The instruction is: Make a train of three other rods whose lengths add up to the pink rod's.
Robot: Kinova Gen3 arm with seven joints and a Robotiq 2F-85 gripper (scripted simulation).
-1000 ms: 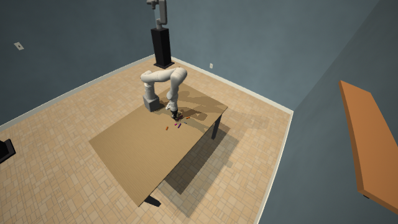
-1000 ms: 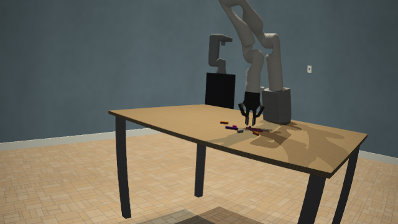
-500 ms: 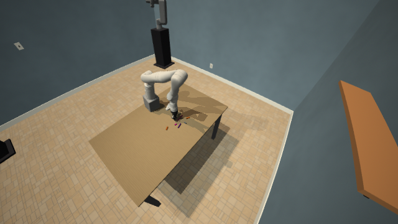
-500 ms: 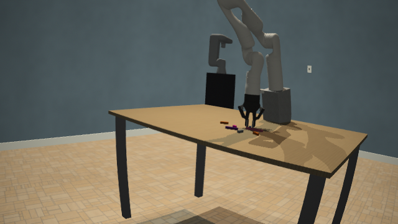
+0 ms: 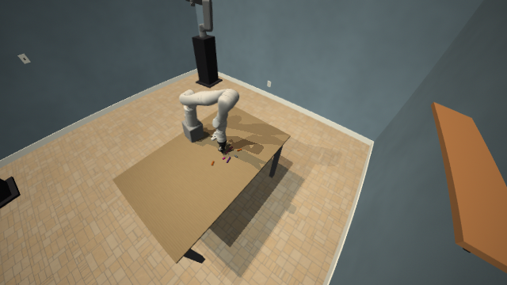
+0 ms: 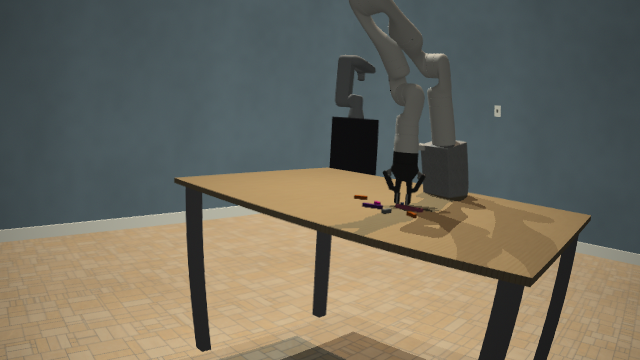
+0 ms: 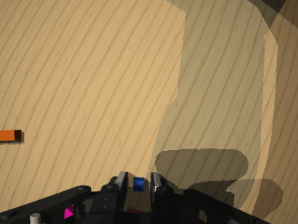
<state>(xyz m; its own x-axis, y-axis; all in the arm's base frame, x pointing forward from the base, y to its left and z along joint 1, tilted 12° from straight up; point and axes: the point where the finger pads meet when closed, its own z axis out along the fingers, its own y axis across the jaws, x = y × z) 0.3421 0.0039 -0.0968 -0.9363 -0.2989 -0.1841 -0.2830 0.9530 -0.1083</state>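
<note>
The blue rod lies 10 mm below my hand. Round my hand: pink rod 30 mm ahead, 40 mm to the left, 10 mm below; then purple rod 90 mm ahead, 50 mm to the right, 10 mm below; then magenta rod 50 mm ahead, 60 mm to the right, 10 mm below.
</note>
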